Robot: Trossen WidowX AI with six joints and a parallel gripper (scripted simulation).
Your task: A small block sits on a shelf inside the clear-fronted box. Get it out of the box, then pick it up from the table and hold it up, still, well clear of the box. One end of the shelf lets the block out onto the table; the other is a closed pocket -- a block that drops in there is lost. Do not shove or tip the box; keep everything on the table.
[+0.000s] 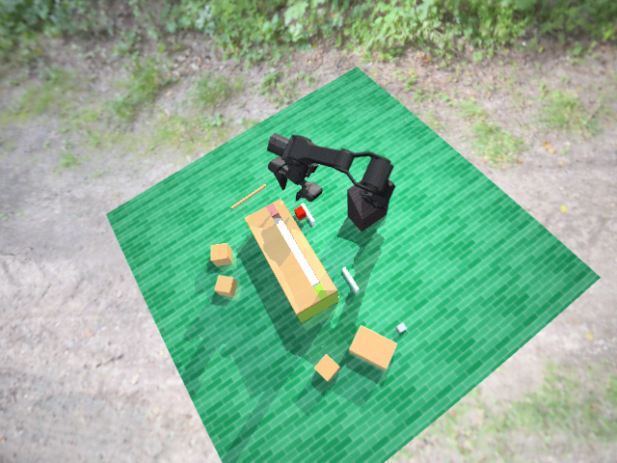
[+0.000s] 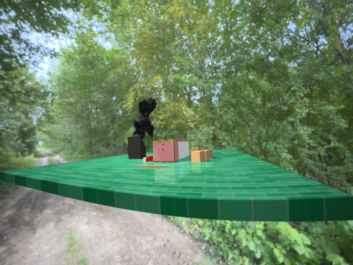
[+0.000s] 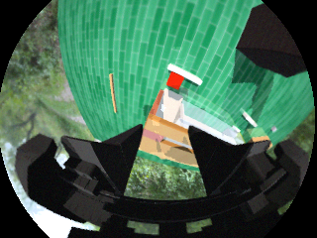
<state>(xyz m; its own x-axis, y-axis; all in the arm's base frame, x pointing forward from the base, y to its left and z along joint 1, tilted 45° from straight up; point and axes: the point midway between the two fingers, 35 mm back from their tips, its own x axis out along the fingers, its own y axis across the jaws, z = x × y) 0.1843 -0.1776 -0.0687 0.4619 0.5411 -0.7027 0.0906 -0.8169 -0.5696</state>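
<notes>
Now: the red block 2 cm behind my gripper tip and 15 cm below it. Round my gripper tip: flat tan block 14 cm ahead, 52 cm to the left, 13 cm below; thin wooden stick 7 cm ahead, 21 cm to the right, 16 cm below; tiny grey piece 3 cm ahead, 54 cm to the left, 16 cm below.
</notes>
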